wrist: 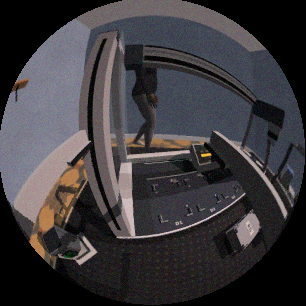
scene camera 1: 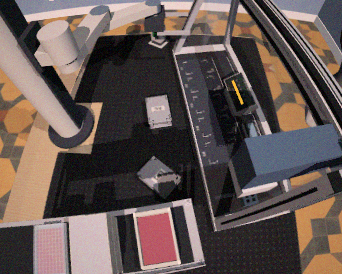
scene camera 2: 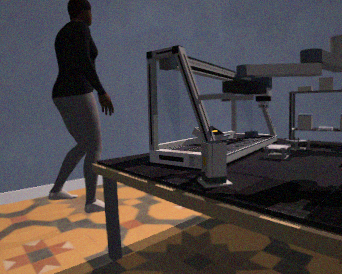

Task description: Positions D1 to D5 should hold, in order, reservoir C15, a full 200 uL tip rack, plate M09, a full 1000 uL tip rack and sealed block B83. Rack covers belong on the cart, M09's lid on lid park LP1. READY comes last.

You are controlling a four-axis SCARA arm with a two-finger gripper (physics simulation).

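My gripper (scene camera 1: 176, 32) (wrist: 147, 134) is open and empty, high near the instrument's D1 end. The deck (scene camera 1: 200, 142) (wrist: 150, 212) has rows of corner brackets and bare positions; D1's label reads in the wrist view. A grey lid park (scene camera 1: 152, 169), turned askew, lies partly in shadow; its label is unreadable now. A box with a green panel (scene camera 2: 216, 160) (wrist: 69, 250) stands on a white base; whether it bears READY is unreadable. A pink tip rack (scene camera 1: 50, 247) and a red-topped, cream-edged item (scene camera 1: 157, 240) sit at the bottom of scene camera 1. C15, M09 and B83 cannot be identified.
The instrument's frame (scene camera 2: 153, 100) (wrist: 100, 125) rises around the deck. A blue head (scene camera 1: 285, 155) hangs over its far end. A display with a yellow bar (scene camera 1: 237, 93) (wrist: 202, 154) stands behind. A grey block (scene camera 1: 158, 117) (wrist: 245, 232) lies beside the deck. A person (scene camera 2: 75, 75) (wrist: 146, 102) stands beyond.
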